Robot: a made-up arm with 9 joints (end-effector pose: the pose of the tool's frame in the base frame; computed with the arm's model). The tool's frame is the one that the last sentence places. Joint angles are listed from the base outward.
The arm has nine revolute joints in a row. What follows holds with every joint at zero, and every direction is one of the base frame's.
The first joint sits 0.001 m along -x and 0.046 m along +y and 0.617 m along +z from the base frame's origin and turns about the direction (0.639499, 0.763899, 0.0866), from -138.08 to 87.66 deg.
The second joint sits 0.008 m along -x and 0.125 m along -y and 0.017 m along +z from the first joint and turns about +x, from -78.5 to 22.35 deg.
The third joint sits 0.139 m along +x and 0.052 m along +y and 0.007 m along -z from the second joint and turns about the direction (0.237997, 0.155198, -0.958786), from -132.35 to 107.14 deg.
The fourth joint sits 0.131 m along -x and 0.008 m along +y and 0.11 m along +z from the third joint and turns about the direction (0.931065, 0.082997, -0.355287), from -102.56 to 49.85 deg.
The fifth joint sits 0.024 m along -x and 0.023 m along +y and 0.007 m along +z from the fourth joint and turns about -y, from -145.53 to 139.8 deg.
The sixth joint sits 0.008 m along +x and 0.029 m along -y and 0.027 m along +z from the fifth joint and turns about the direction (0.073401, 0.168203, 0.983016), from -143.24 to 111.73 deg.
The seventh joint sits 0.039 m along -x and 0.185 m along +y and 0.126 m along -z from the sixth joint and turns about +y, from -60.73 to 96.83 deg.
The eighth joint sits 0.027 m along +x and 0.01 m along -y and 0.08 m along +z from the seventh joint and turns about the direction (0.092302, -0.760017, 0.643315), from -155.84 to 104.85 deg.
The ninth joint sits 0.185 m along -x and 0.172 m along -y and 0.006 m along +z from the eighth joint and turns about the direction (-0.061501, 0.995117, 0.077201), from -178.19 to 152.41 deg.
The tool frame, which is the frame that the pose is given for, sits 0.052 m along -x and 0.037 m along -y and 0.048 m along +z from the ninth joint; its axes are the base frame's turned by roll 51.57, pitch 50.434 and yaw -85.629 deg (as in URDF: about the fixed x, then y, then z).
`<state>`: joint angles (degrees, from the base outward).
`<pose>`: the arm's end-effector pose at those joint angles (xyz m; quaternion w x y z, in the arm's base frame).
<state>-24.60 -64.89 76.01 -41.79 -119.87 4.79 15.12 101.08 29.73</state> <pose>-0.0380 0.1462 0.4477 0.0303 0.5243 -0.1156 -0.8431</pose>
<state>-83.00 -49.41 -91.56 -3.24 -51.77 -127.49 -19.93 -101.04 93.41</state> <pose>0.0807 -0.0420 0.6282 0.0471 0.8338 -0.3227 -0.4455</pose>
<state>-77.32 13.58 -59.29 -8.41 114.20 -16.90 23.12 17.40 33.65</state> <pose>-0.0330 -0.0811 0.8121 0.7652 0.4290 -0.1008 0.4694</pose>
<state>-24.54 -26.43 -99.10 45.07 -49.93 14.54 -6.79 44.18 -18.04</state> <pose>0.0961 -0.2115 0.9511 0.7362 0.1255 0.5182 -0.4169</pose>
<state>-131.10 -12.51 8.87 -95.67 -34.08 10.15 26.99 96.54 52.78</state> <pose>-0.2287 0.1690 0.6208 0.0956 -0.2842 -0.7286 -0.6158</pose>
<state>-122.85 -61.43 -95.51 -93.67 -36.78 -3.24 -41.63 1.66 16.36</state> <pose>-0.2871 0.3884 0.4853 0.1953 -0.9420 -0.2473 0.1157</pose>
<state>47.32 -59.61 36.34 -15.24 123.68 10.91 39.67 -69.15 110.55</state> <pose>-0.1743 0.1892 0.5838 0.0259 -0.1250 0.1525 -0.9800</pose>
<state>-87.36 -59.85 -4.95 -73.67 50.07 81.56 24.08 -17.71 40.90</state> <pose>-0.0577 0.1409 0.4186 0.2667 0.8101 0.4972 0.1595</pose>
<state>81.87 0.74 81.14 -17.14 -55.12 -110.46 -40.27 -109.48 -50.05</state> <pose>0.0218 0.2309 0.2410 0.3389 -0.7263 -0.5949 -0.0612</pose>
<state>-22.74 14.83 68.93 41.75 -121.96 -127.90 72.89 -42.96 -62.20</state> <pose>0.1447 -0.0070 0.6145 0.0768 0.6896 -0.2038 0.6906</pose>
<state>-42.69 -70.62 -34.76 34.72 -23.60 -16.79 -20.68 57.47 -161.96</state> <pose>-0.0413 -0.0807 0.7053 0.2848 0.5987 0.1976 0.7220</pose>
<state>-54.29 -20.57 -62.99 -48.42 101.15 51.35 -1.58 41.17 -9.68</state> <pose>-0.0640 0.1886 0.8385 0.4575 -0.4136 0.4071 0.6738</pose>
